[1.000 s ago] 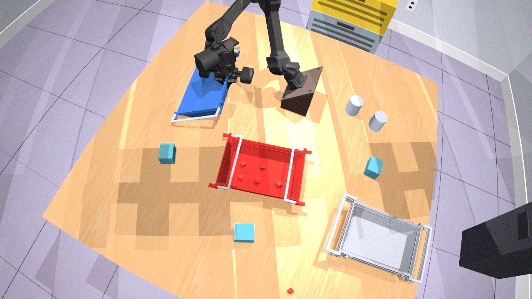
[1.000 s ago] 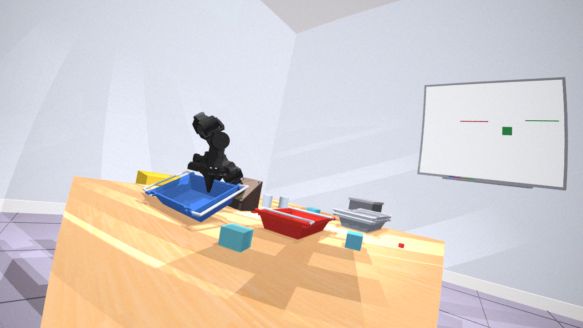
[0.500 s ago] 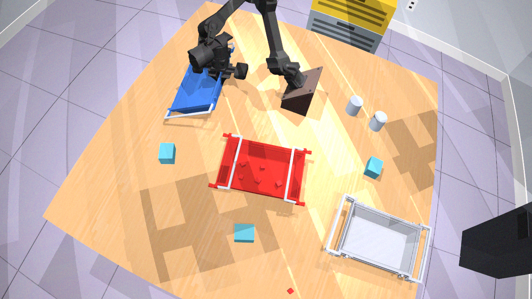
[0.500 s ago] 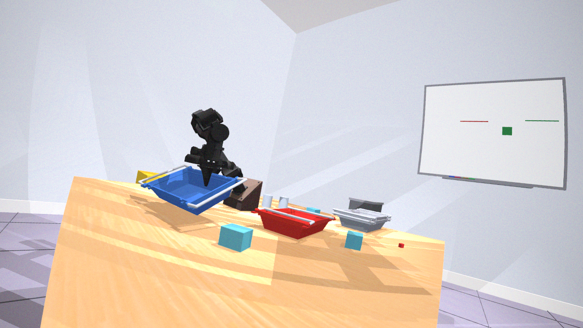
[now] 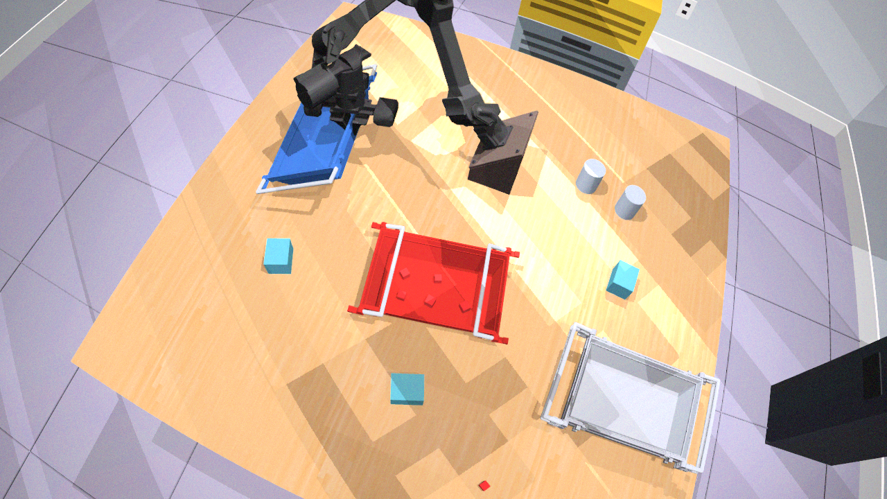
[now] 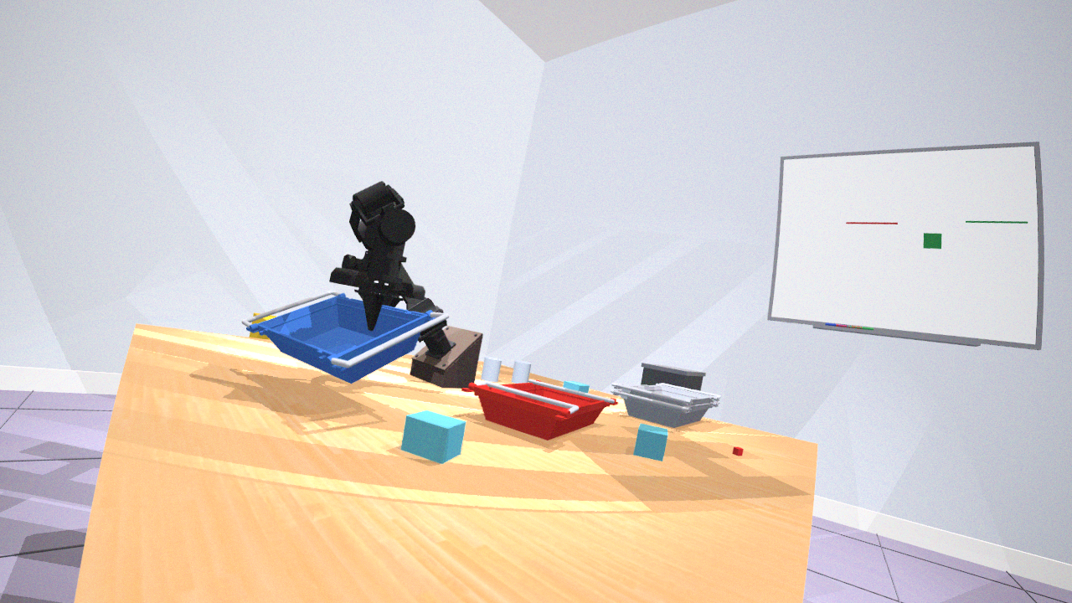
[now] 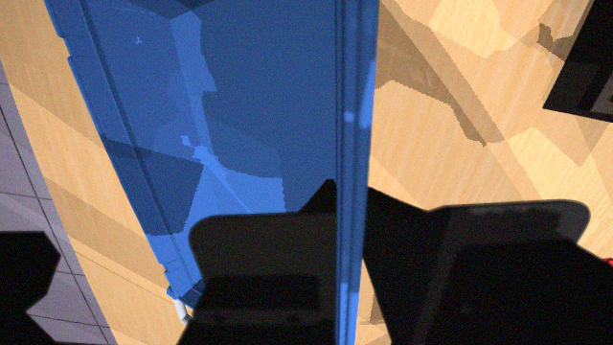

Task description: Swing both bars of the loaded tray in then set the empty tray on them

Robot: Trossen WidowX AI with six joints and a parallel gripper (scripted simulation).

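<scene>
The blue tray is 2 cm ahead of my gripper tip and 8 cm to the right of it.
</scene>
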